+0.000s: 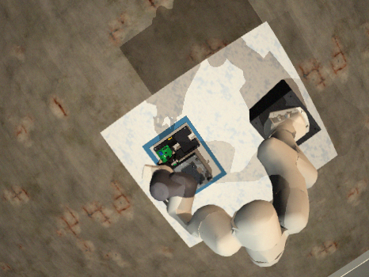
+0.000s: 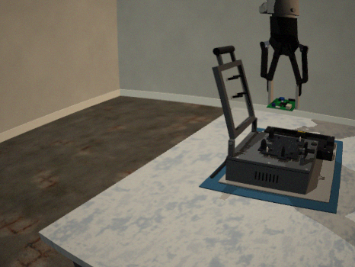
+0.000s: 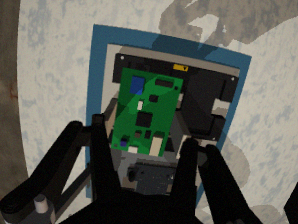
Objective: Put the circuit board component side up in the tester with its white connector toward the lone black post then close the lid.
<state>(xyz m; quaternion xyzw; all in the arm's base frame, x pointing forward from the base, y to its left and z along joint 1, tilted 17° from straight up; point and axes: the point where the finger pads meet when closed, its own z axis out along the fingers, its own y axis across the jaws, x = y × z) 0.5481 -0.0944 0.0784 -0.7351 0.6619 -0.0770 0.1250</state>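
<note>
Right now the green circuit board is 20 mm below my hand. From my hand the other things lie so: tester nest (170 mm to the left, 70 mm below, 60 mm behind); tester lid (180 mm to the left, 60 mm ahead, 40 mm above).
</note>
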